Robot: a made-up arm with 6 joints. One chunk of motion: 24 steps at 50 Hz.
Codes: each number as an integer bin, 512 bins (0 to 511) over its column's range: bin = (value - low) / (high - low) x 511, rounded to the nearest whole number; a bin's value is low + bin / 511 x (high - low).
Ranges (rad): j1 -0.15..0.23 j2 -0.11..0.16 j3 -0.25..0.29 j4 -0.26..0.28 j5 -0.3..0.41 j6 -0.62..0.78
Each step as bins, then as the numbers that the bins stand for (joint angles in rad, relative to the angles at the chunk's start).
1 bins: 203 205 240 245 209 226
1 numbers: 0.0010 -0.0017 0.0036 -0.0011 -0.0096 -0.0008
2 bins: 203 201 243 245 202 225
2 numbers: 0.0010 -0.0038 0.0068 -0.0011 -0.0193 -0.0036
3 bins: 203 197 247 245 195 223
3 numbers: 0.0010 -0.0059 0.0110 -0.0011 -0.0291 -0.0090
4 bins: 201 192 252 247 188 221
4 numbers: -0.0005 -0.0086 0.0163 0.0010 -0.0388 -0.0145
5 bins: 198 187 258 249 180 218
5 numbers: -0.0028 -0.0112 0.0226 0.0031 -0.0499 -0.0227
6 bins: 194 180 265 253 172 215
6 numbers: -0.0057 -0.0149 0.0300 0.0074 -0.0610 -0.0310
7 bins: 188 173 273 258 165 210
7 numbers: -0.0102 -0.0186 0.0385 0.0126 -0.0707 -0.0447
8 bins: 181 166 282 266 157 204
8 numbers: -0.0154 -0.0223 0.0480 0.0211 -0.0819 -0.0611
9 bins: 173 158 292 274 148 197
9 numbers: -0.0214 -0.0265 0.0586 0.0295 -0.0944 -0.0803
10 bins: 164 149 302 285 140 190
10 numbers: -0.0280 -0.0313 0.0691 0.0412 -0.1055 -0.0995
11 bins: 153 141 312 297 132 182
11 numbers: -0.0362 -0.0355 0.0797 0.0539 -0.1166 -0.1214
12 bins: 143 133 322 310 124 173
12 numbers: -0.0437 -0.0397 0.0903 0.0676 -0.1277 -0.1460
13 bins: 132 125 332 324 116 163
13 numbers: -0.0518 -0.0440 0.1008 0.0824 -0.1388 -0.1734
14 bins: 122 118 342 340 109 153
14 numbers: -0.0593 -0.0477 0.1114 0.0993 -0.1486 -0.2008
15 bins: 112 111 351 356 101 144
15 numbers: -0.0667 -0.0514 0.1209 0.1162 -0.1597 -0.2255
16 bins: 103 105 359 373 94 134
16 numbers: -0.0734 -0.0545 0.1294 0.1342 -0.1694 -0.2529
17 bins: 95 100 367 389 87 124
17 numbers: -0.0794 -0.0572 0.1378 0.1511 -0.1791 -0.2803
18 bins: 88 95 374 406 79 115
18 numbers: -0.0846 -0.0598 0.1452 0.1690 -0.1902 -0.3049
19 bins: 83 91 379 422 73 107
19 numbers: -0.0883 -0.0619 0.1505 0.1859 -0.1986 -0.3268
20 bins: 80 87 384 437 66 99
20 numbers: -0.0905 -0.0640 0.1558 0.2018 -0.2083 -0.3488
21 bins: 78 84 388 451 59 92
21 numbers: -0.0920 -0.0656 0.1600 0.2166 -0.2180 -0.3679
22 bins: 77 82 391 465 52 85
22 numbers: -0.0927 -0.0667 0.1632 0.2314 -0.2277 -0.3871
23 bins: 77 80 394 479 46 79
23 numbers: -0.0927 -0.0677 0.1664 0.2462 -0.2361 -0.4036
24 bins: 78 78 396 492 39 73
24 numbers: -0.0920 -0.0688 0.1685 0.2599 -0.2458 -0.4200
